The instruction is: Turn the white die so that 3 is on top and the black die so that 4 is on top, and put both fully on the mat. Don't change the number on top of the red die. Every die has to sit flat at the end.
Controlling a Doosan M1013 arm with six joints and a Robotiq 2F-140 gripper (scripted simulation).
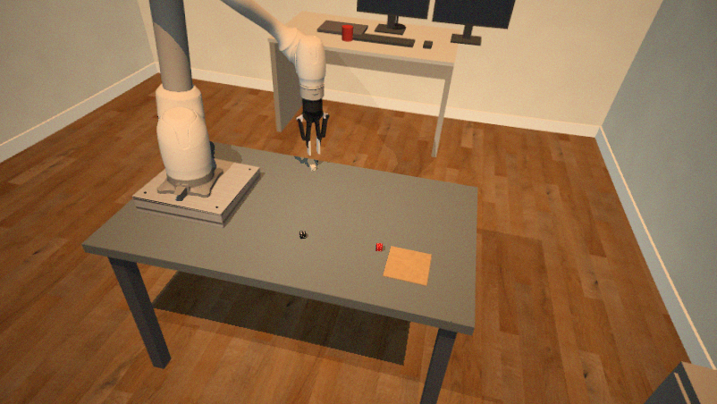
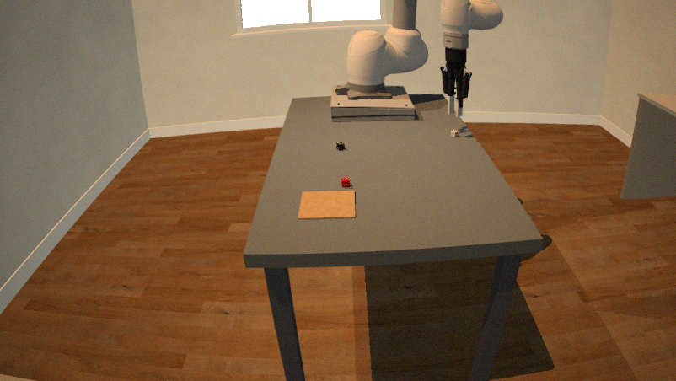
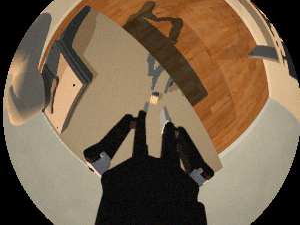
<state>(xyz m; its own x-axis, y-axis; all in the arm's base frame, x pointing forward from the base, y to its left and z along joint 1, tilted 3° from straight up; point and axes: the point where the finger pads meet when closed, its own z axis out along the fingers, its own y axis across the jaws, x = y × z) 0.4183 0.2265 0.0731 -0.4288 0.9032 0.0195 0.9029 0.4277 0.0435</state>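
My hand is 11 cm above the white die. Also, from my hand: orange mat (38 cm ahead, 52 cm to the right, 11 cm below); then black die (2 cm ahead, 42 cm to the right, 11 cm below); then red die (29 cm ahead, 45 cm to the right, 11 cm below).
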